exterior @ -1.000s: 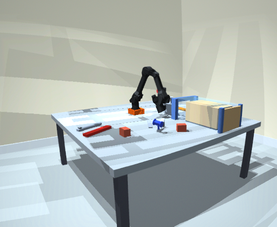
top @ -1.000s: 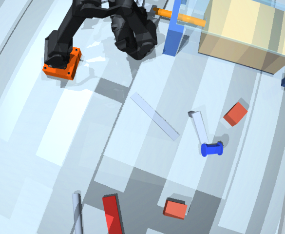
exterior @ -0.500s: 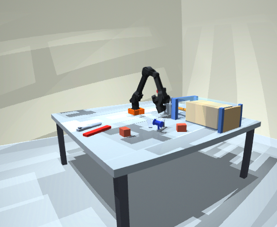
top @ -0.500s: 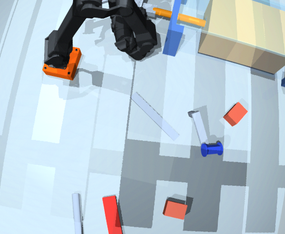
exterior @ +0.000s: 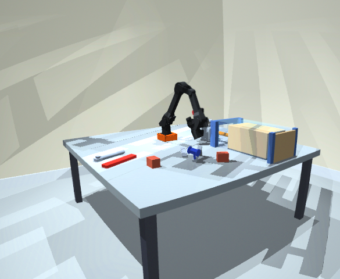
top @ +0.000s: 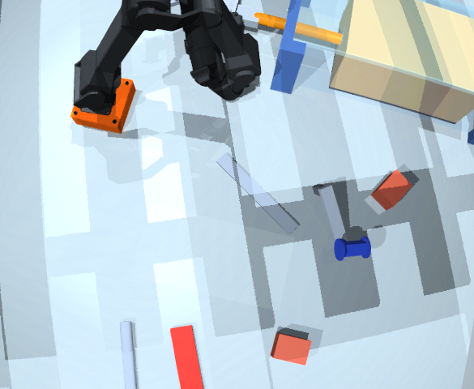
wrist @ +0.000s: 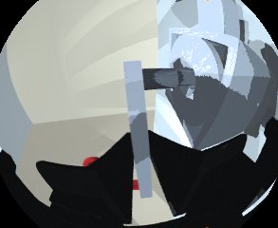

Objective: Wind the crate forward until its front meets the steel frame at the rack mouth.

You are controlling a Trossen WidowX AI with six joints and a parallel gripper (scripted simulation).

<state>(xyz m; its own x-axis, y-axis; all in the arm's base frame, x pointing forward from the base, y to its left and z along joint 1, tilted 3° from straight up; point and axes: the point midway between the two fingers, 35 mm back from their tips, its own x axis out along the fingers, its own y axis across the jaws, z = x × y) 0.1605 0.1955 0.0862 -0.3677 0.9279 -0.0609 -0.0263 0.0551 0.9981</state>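
Right now my gripper tip is 2 cm to the left of the grey crank handle, 1 cm below it and 1 cm past it. From my gripper tip the other things lie so: red knob: 4 cm behind, 4 cm above, 3 cm to the right; round winch: 10 cm below, 3 cm ahead, 1 cm to the left; blue steel frame: 20 cm ahead, 3 cm below, 1 cm to the left.
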